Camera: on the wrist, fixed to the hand. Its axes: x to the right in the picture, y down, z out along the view.
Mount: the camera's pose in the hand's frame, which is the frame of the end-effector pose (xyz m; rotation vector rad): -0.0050 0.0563 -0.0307 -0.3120 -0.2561 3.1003
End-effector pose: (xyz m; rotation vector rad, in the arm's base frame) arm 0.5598 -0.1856 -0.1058 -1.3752 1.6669 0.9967
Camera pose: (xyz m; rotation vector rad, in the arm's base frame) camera 0.5029 -0.2045 -0.0824 -1.6204 -1.1924 -1.2251
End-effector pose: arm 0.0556 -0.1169 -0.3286 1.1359 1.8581 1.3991
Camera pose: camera 0.0499 -0.1304 -0.2660 -1.7670 1.2252 -0.7764
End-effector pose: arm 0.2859 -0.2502 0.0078 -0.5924 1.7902 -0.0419
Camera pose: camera 0.2380 -0.2075 0.0034 2.1183 0.6405 2.0577
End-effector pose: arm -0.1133 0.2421 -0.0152 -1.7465 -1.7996 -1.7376
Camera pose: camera -0.0891 0.1998 0.0268 -1.5753 1.5160 0.0706
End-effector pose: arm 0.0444 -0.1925 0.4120 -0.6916 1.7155 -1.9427
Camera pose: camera 0.0291 -0.1727 0.3527 1.1798 0.6733 0.6681
